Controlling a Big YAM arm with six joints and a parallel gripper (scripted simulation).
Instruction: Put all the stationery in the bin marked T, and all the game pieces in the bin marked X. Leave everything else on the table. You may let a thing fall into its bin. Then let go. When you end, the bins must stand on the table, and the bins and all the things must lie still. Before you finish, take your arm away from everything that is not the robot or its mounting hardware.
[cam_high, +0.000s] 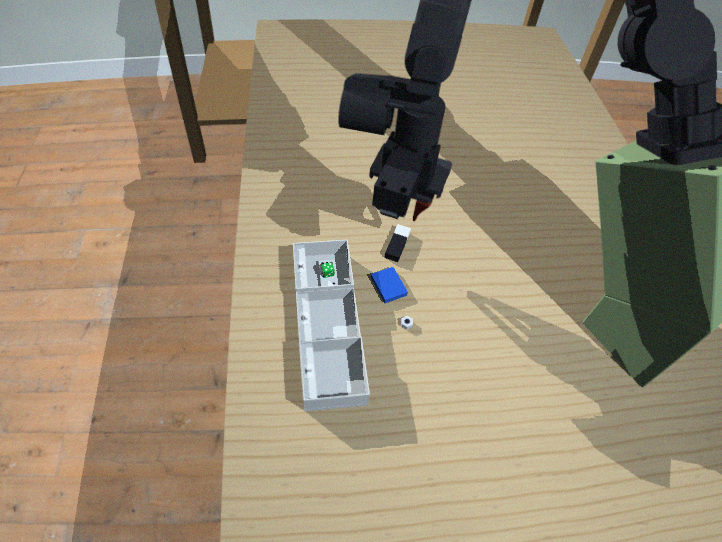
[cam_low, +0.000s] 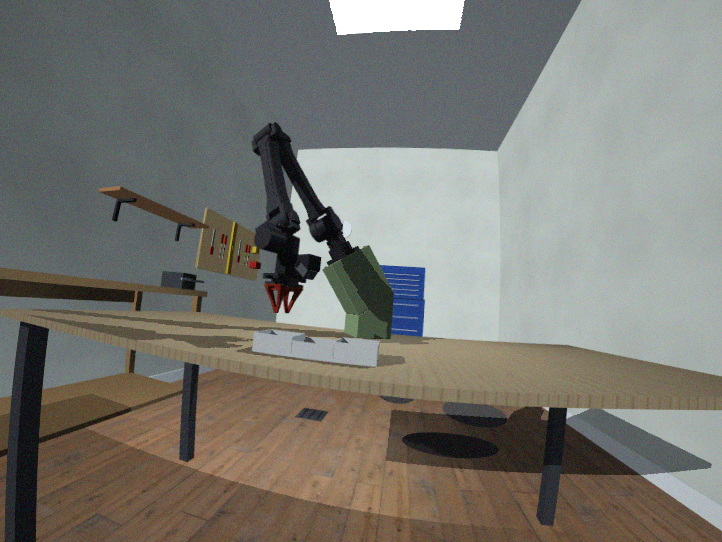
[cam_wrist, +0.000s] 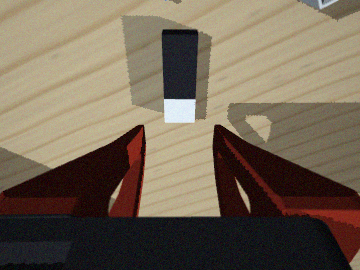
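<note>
Right now my hand is 80 mm above the black-and-white eraser and 10 mm to the left of it. Also, from my hand: flat blue block (80 mm to the left, 80 mm below, 20 mm ahead); then white domino (110 mm ahead, 70 mm to the left, 70 mm below); then green die (110 mm ahead, 70 mm to the left, 60 mm below).
</note>
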